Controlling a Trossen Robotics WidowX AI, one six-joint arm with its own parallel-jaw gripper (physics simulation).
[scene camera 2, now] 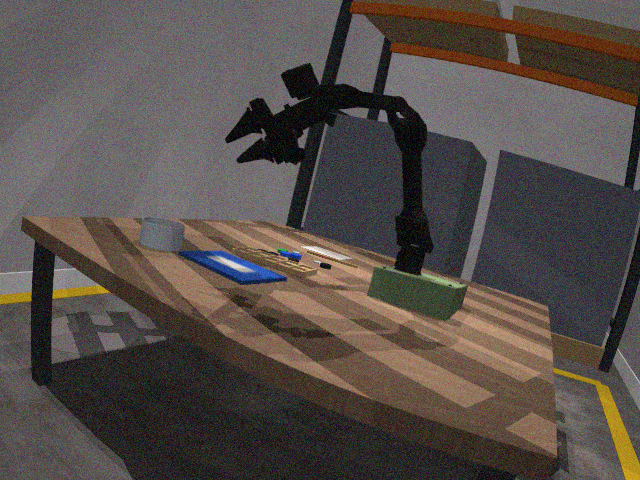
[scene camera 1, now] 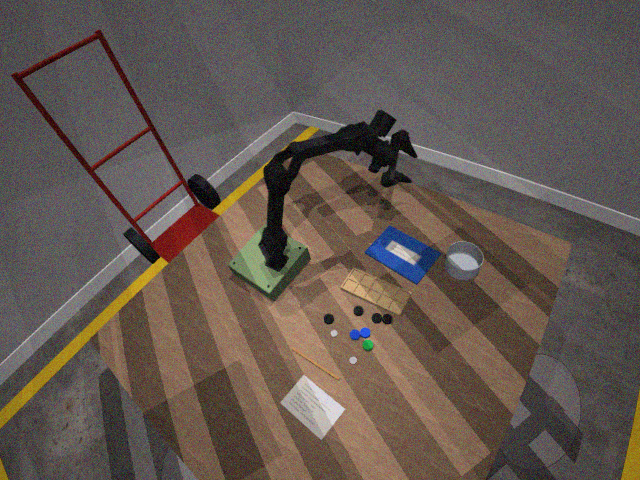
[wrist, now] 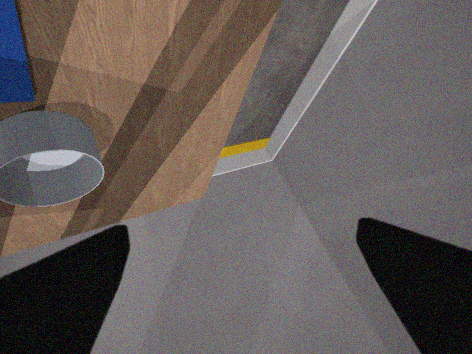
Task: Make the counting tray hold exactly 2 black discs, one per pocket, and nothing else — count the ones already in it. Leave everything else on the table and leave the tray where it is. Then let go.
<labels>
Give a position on a bowl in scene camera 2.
At 161, 234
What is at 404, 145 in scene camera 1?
My gripper.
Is my gripper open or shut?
Open.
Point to a bowl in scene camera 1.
463, 260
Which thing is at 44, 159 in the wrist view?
A bowl.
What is my gripper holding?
Nothing.
</labels>
